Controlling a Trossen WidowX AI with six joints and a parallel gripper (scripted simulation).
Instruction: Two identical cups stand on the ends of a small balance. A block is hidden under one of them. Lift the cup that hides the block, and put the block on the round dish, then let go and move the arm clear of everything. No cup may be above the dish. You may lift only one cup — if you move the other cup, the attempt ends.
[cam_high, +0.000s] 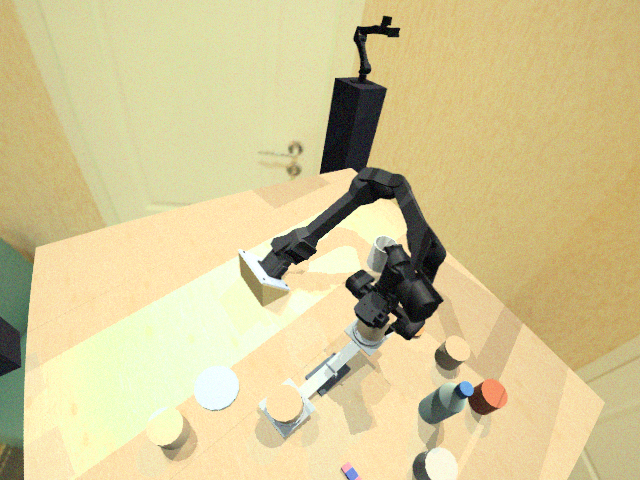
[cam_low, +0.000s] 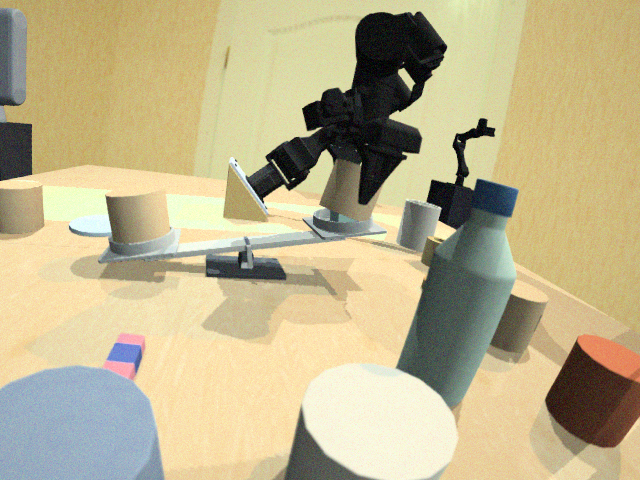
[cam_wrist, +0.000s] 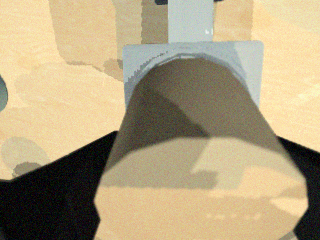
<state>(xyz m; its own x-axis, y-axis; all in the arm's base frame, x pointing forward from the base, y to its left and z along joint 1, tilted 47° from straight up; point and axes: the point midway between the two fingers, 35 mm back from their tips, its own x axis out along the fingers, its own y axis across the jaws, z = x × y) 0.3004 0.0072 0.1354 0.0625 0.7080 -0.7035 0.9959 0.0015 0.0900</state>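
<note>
The teal block is 20 mm below my gripper tip. The rest, counted from my gripper tip: red cylinder 320 mm ahead, 150 mm to the left, 70 mm below; teal bottle 230 mm ahead, 10 mm to the left, 10 mm above; small balance 130 mm to the right, 80 mm below, 10 mm ahead.
</note>
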